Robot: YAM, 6 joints.
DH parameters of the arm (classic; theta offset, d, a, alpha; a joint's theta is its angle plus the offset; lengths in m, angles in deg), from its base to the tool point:
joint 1: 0 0.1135 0.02 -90
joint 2: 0 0 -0.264 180
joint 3: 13.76 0 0.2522 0
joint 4: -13.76 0 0.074 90
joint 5: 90 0 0 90
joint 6: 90 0.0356 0 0
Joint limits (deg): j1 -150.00..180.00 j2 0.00..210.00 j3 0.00..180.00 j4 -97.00..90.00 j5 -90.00..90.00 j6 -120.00..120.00
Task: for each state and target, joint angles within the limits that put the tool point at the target. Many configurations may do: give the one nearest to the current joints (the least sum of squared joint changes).
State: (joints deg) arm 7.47 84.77 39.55 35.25 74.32 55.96
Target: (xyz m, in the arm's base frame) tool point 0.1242 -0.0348 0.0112
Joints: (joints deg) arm -0.79 116.84 7.84 24.59 68.38 55.96
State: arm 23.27 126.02 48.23 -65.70 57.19 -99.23
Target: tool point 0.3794 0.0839 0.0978
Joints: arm 16.92 127.78 82.49 -50.47 57.88 -99.23
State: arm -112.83 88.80 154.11 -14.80 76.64 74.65
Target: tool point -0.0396 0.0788 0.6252
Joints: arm -87.06 53.29 130.14 -38.16 85.84 74.65
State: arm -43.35 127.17 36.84 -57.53 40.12 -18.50
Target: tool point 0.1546 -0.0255 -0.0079
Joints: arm -2.54 135.85 39.96 -52.00 31.52 -18.50
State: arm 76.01 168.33 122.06 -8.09 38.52 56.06
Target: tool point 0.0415 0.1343 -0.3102
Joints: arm 81.44 202.97 87.07 -17.91 36.26 56.06
